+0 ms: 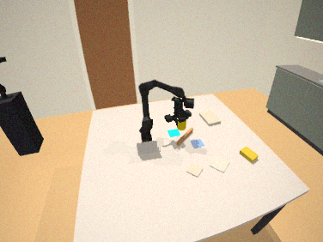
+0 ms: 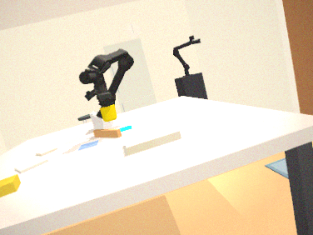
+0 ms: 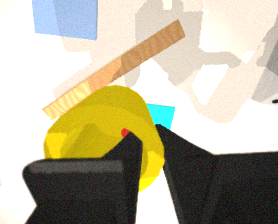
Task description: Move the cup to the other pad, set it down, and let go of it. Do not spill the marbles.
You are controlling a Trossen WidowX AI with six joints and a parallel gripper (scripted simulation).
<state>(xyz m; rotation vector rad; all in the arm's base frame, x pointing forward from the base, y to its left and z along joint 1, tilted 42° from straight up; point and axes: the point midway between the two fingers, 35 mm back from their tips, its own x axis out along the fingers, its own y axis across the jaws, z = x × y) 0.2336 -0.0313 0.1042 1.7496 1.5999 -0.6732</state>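
My gripper tip is now 9 cm above the wooden bar, 5 cm short of it and 3 cm to the left of it. Also, from my gripper tip: cream block (35 cm ahead, 11 cm to the left, 9 cm below); then yellow cup (2 cm ahead).
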